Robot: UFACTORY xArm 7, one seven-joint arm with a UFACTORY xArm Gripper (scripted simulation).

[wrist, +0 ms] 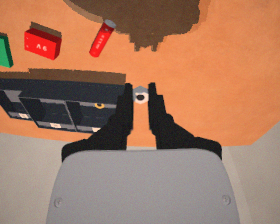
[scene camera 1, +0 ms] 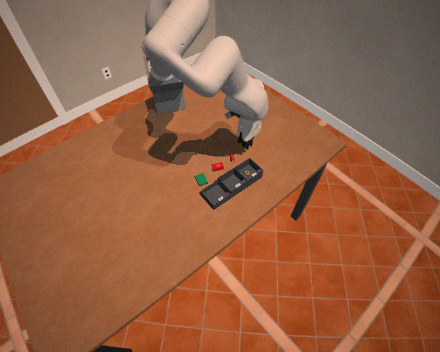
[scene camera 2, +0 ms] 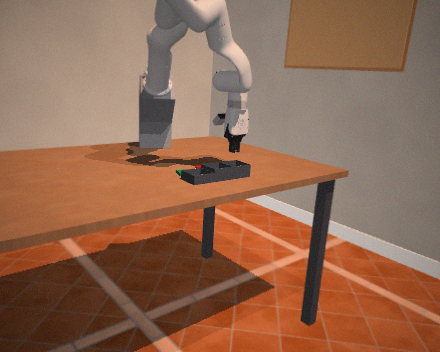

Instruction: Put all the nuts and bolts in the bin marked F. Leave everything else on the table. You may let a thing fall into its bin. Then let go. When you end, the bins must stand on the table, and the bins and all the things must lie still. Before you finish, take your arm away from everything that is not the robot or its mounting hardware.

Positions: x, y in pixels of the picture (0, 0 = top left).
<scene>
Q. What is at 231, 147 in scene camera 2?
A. The gripper.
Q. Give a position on a dark three-compartment bin row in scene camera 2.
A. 227, 170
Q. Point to a red block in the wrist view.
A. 36, 41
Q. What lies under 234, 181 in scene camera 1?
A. A dark three-compartment bin row.
</scene>
